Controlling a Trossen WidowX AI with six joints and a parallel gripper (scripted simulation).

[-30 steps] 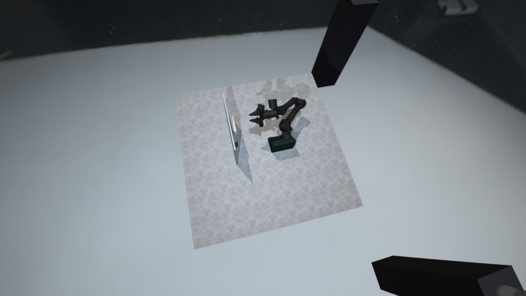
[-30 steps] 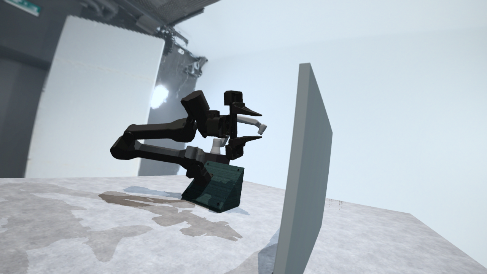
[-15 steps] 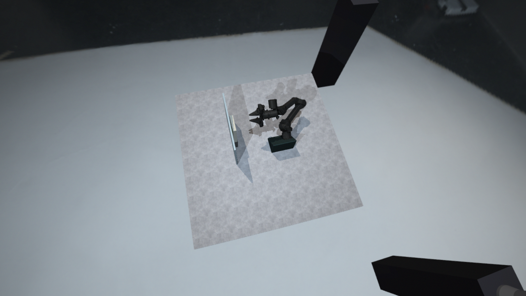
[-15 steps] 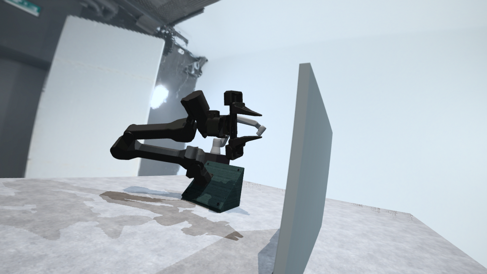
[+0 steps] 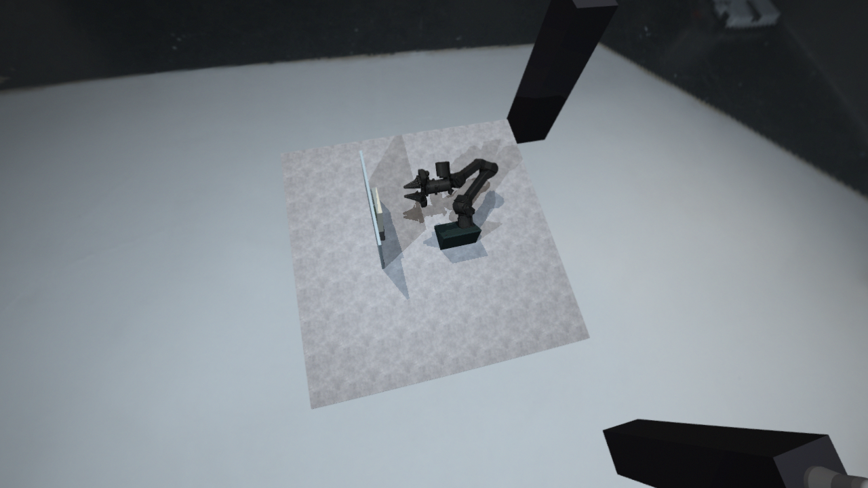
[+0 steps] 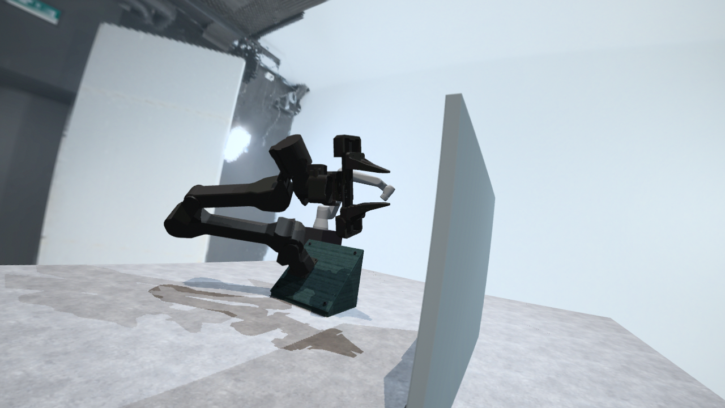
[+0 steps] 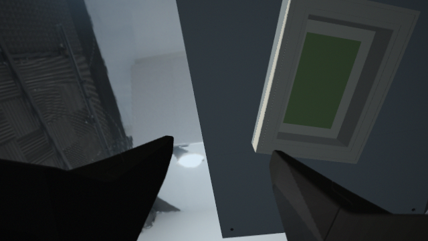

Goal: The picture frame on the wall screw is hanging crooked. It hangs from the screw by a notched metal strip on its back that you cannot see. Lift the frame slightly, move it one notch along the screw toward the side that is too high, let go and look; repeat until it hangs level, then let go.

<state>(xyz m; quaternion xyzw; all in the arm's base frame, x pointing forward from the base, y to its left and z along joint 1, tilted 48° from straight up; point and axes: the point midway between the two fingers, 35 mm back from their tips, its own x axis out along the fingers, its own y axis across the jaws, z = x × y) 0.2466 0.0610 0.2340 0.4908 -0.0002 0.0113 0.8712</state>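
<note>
Right now my gripper tip is 13 cm short of the picture frame, 11 cm above it and 1 cm to the right of it. From my gripper tip the other things lie so: grey-blue wall panel: 14 cm ahead, 12 cm below, 1 cm to the left.
</note>
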